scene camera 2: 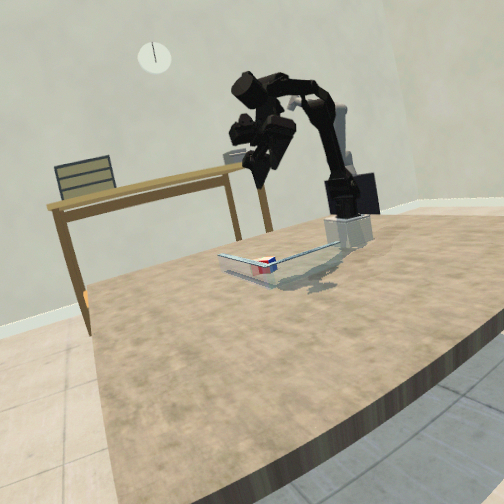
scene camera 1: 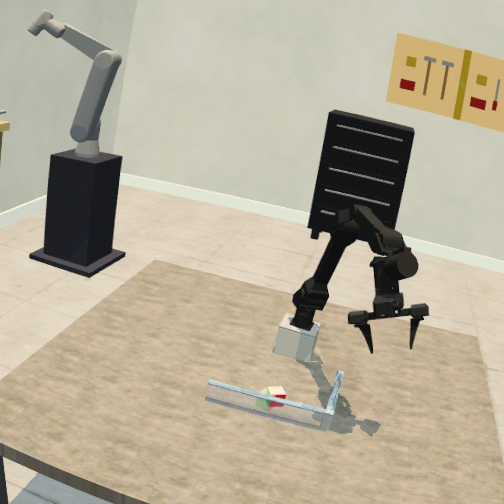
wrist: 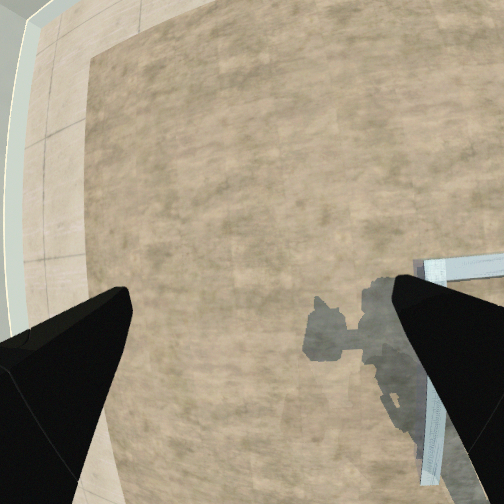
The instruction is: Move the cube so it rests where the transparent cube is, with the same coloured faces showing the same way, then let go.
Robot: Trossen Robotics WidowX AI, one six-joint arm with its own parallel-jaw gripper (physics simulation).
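A small cube [scene camera 1: 272, 398] with red, white and green faces rests on the table against the inner side of a pale L-shaped rail [scene camera 1: 275, 408]. It also shows in the second scene view [scene camera 2: 264, 265], with red, white and blue faces. My gripper [scene camera 1: 389, 338] hangs open and empty well above the table, to the right of the cube and apart from it; in the second scene view it [scene camera 2: 262, 165] is high above the rail. The wrist view shows the two open fingers and the rail's corner [wrist: 437, 270], not the cube. I cannot make out a transparent cube.
The arm's white base block [scene camera 1: 297, 340] stands behind the rail. A black slatted panel [scene camera 1: 360, 180] stands at the back. A second grey arm on a black pedestal [scene camera 1: 80, 210] is off the table at left. A wooden table [scene camera 2: 150, 200] stands beyond.
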